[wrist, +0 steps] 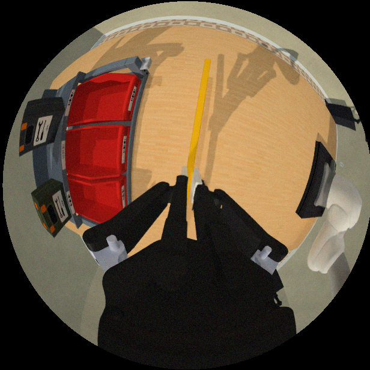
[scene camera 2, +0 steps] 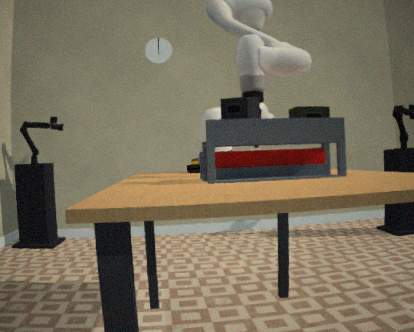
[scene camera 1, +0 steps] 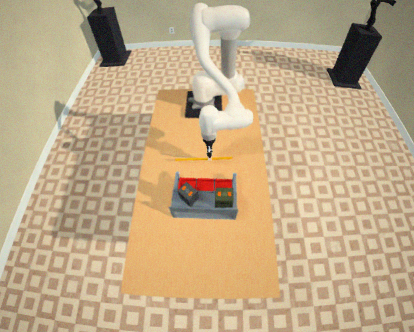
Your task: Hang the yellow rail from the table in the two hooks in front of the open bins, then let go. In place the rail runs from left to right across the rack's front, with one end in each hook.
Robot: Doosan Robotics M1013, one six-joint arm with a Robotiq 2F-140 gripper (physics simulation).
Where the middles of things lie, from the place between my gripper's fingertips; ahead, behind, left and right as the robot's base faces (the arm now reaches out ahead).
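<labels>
Yellow rail (wrist: 201,97): my hand is 40 mm to the left of it.
</labels>
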